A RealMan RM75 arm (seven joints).
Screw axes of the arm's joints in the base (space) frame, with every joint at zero. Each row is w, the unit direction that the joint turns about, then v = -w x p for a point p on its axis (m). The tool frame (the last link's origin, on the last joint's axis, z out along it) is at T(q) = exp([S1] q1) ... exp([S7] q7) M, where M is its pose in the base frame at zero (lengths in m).
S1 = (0, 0, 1, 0, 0, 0)
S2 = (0, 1, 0, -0.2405, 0, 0)
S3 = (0, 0, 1, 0, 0, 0)
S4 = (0, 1, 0, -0.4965, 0, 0)
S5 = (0, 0, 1, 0, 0, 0)
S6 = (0, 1, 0, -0.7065, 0, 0)
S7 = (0, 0, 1, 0, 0, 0)
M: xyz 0 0 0.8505 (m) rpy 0 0 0 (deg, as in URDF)
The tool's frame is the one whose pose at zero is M.
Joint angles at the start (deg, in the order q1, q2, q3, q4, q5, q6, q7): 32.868, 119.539, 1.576, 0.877, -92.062, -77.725, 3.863
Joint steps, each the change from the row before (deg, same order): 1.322, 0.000, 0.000, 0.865, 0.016, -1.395, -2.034; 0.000, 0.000, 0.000, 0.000, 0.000, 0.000, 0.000; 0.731, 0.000, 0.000, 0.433, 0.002, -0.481, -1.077; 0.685, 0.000, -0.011, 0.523, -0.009, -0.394, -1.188; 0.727, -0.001, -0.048, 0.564, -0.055, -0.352, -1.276; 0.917, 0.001, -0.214, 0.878, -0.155, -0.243, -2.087; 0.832, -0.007, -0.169, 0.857, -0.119, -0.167, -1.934; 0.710, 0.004, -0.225, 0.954, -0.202, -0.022, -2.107; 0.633, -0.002, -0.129, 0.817, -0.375, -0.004, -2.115; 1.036, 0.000, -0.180, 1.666, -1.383, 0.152, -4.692; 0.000, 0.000, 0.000, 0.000, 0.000, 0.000, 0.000; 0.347, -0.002, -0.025, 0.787, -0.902, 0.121, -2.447
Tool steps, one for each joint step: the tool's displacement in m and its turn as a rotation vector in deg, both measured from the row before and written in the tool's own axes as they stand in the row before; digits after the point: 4 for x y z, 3 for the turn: -0.0082, 0.0057, 0.0090, -0.946, -2.517, -1.328; 0.0000, 0.0000, 0.0000, 0.000, 0.000, 0.000; -0.0037, 0.0028, 0.0050, -0.478, -1.109, -0.726; -0.0034, 0.0031, 0.0047, -0.471, -0.992, -0.746; -0.0034, 0.0035, 0.0050, -0.563, -0.994, -0.811; -0.0039, 0.0056, 0.0063, -0.952, -1.077, -1.374; -0.0036, 0.0050, 0.0057, -0.804, -0.947, -1.230; -0.0030, 0.0056, 0.0048, -0.893, -0.734, -1.309; -0.0028, 0.0050, 0.0043, -0.895, -0.688, -1.467; -0.0053, 0.0112, 0.0070, -2.204, -1.254, -3.443; 0.0000, 0.0000, 0.0000, 0.000, 0.000, 0.000; -0.0024, 0.0054, 0.0025, -1.146, -0.546, -1.881
